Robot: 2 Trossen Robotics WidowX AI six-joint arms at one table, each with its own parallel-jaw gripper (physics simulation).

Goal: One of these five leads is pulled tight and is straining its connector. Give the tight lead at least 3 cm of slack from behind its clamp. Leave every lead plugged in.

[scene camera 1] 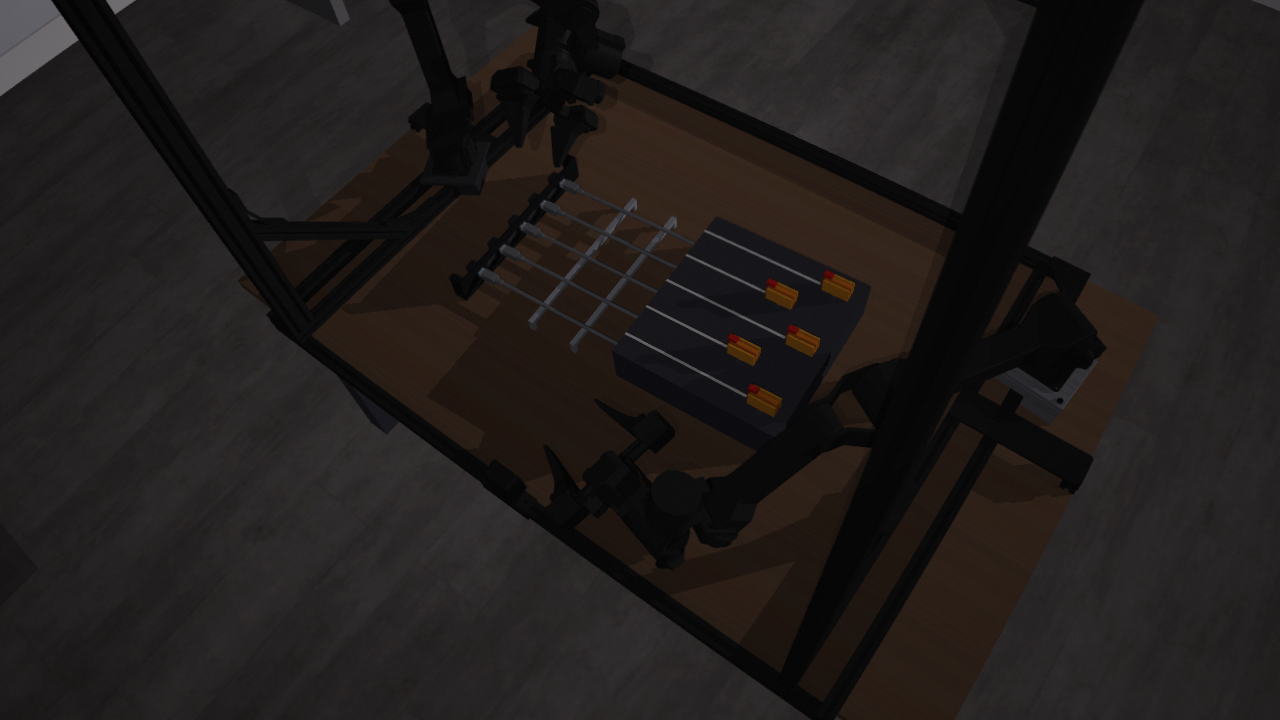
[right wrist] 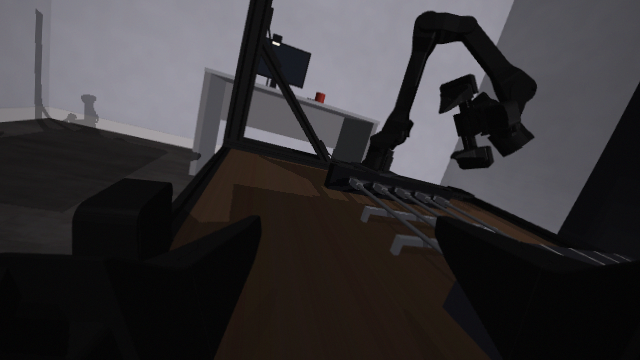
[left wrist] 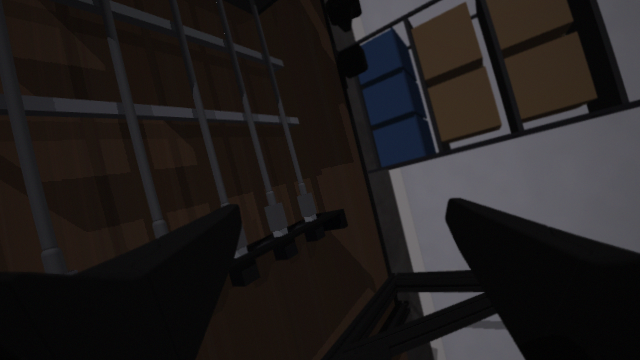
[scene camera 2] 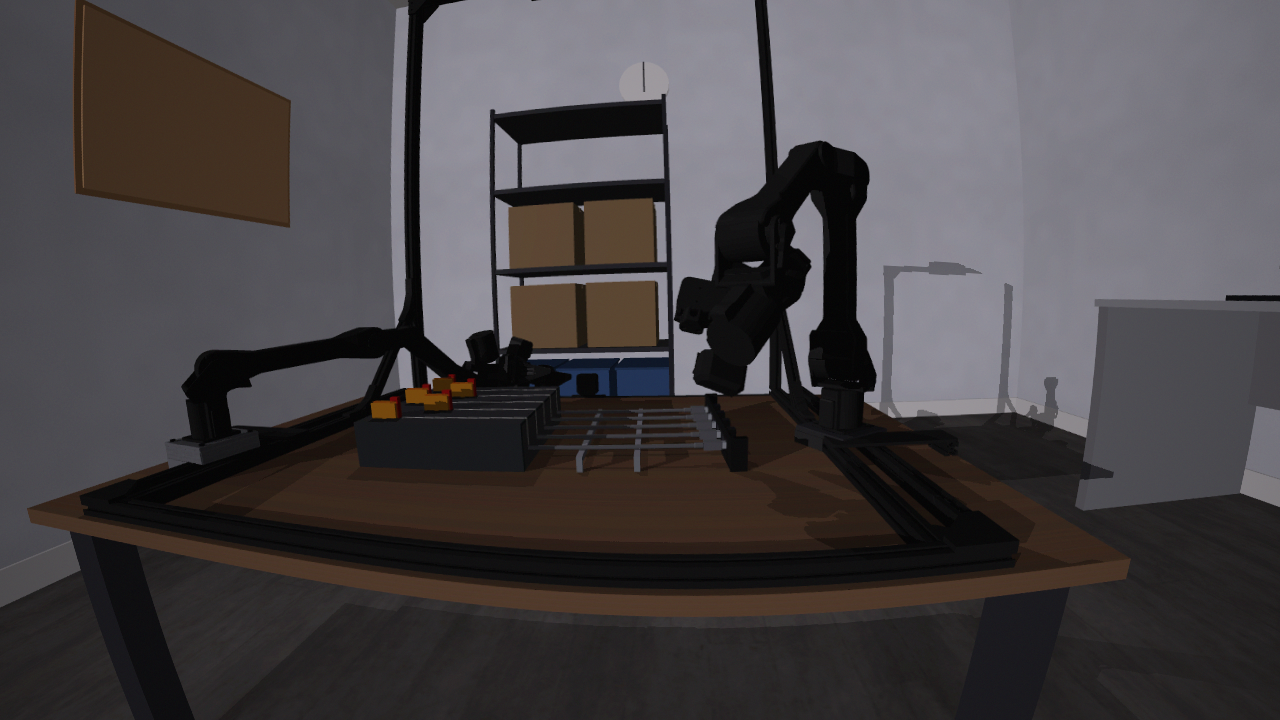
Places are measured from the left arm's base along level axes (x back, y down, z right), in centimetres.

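Pixels of known places: left gripper, fingertip midpoint: [scene camera 1: 538, 157] [right wrist: 447, 135] [left wrist: 344, 211] [scene camera 2: 700, 346]; right gripper, fingertip midpoint: [scene camera 1: 570, 423] [right wrist: 347, 224] [left wrist: 341, 10] [scene camera 2: 561, 373]; left arm's base, link origin: [scene camera 1: 455, 161] [right wrist: 374, 168] [scene camera 2: 841, 426]; right arm's base, link origin: [scene camera 1: 1048, 363] [scene camera 2: 212, 436].
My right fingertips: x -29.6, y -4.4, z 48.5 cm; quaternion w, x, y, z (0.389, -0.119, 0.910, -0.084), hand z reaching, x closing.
Observation:
Ahead of a thing's pixels: the offset from my right fingertips to its middle. "spot": to the spot under its first point.
Five grey leads run from plugs in a black connector strip [scene camera 1: 513, 234] [scene camera 2: 735, 453] over two grey rails to a dark block [scene camera 1: 698, 376] [scene camera 2: 438, 445]. On the block, each lead ends at an orange clamp with a red tab, such as the near clamp @[spot: dy -1.3, dx -24.4, dz -5.0 cm] [scene camera 1: 764, 401] and the far clamp @[spot: dy -1.9, dx -33.1, dz -23.7 cm] [scene camera 1: 837, 285]. All five leads look plugged in; which one is tight I cannot tell. My left gripper [scene camera 1: 538, 154] [left wrist: 344, 211] is open and empty, above the far end of the connector strip. My right gripper [scene camera 1: 572, 425] [right wrist: 347, 224] is open and empty, in front of the block on its near side.
Two grey rails [scene camera 1: 581, 264] [scene camera 1: 623, 284] cross under the leads between strip and block. Black frame bars [scene camera 1: 429, 429] edge the wooden table, and a thick black post [scene camera 1: 975, 259] rises at the right in scene camera 1. Shelves with boxes [scene camera 2: 619, 232] stand behind the table.

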